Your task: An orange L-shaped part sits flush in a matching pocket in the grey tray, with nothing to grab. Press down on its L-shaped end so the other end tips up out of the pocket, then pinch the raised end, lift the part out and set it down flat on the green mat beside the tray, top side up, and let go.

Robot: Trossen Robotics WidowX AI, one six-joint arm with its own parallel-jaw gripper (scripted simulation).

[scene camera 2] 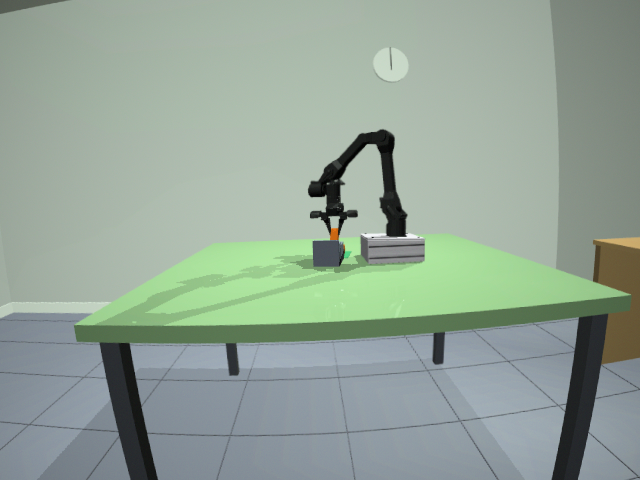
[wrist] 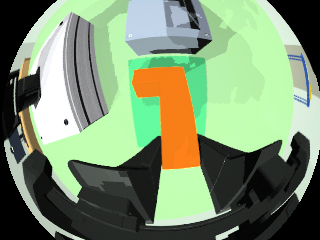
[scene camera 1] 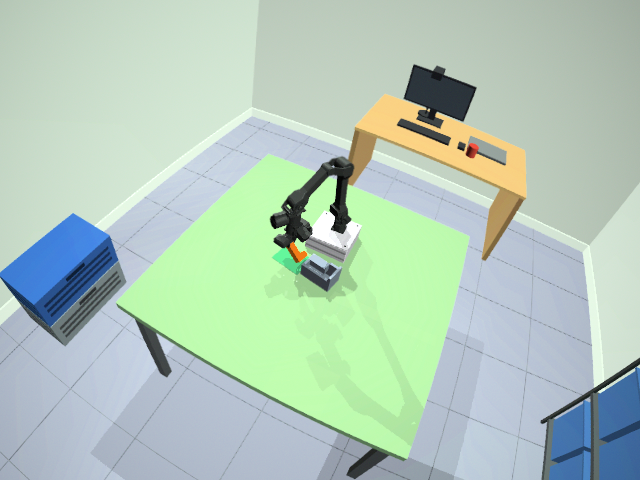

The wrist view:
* my gripper: 177, 139
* orange L-shaped part: 178, 130, held by my gripper
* green mat: 146, 110
